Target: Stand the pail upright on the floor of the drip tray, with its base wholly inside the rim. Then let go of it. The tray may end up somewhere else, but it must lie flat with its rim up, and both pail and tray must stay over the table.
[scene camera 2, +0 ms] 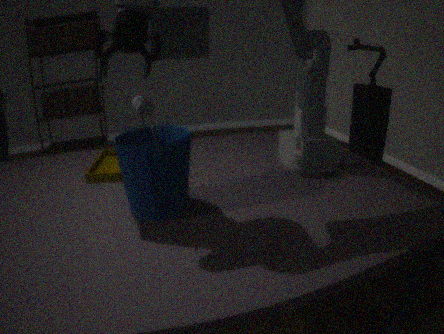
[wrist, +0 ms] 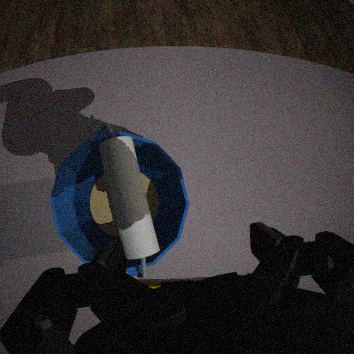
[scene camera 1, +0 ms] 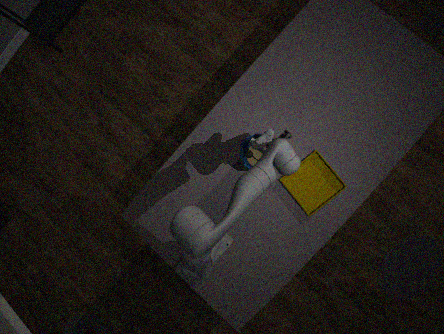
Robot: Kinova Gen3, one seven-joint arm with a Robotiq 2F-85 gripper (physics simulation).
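Pixels of known places: gripper, between the fingertips: (scene camera 2: pixel 124 77) (wrist: pixel 187 246); arm's base, origin of its link: (scene camera 2: pixel 307 134).
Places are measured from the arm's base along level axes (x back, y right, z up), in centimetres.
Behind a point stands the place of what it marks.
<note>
The blue pail (scene camera 1: pixel 245 152) {x -41.4, y -21.6, z -5.4 cm} (scene camera 2: pixel 157 175) {x -44.5, y -23.9, z 0.6 cm} (wrist: pixel 70 200) {x -37.9, y -16.5, z 0.6 cm} stands upright on the table, beside the tray and outside it. Its handle is raised, with a white cylindrical grip (scene camera 1: pixel 265 136) (scene camera 2: pixel 139 103) {x -47.1, y -21.1, z 14.5 cm} (wrist: pixel 130 195) {x -47.3, y -16.6, z 14.9 cm} above the open mouth. The yellow drip tray (scene camera 1: pixel 312 189) {x -53.8, y 14.4, z -10.0 cm} (scene camera 2: pixel 104 177) {x -61.9, y 0.6, z -9.0 cm} (wrist: pixel 154 286) {x -50.4, y 0.0, z -7.8 cm} lies flat with its rim up; the arm hides one corner in scene camera 1, and a sliver shows in the wrist view. My gripper (scene camera 2: pixel 126 69) {x -51.0, y -13.0, z 19.6 cm} (wrist: pixel 187 246) {x -51.0, y -13.0, z 19.6 cm} is open and empty, above the handle grip. In the wrist view the grip lies left of the middle between the fingers, near the left fingertip.
The table (scene camera 1: pixel 350 90) {x -102.7, y -9.3, z -10.4 cm} (scene camera 2: pixel 60 240) {x -67.3, y -28.6, z -10.5 cm} carries the pail, the tray and the arm's base (scene camera 2: pixel 320 155) {x 1.4, y -6.9, z -4.5 cm}. A table edge runs past the pail's far side from the tray. A shelf rack (scene camera 2: pixel 103 125) and a dark cabinet (scene camera 2: pixel 369 120) stand beyond the table.
</note>
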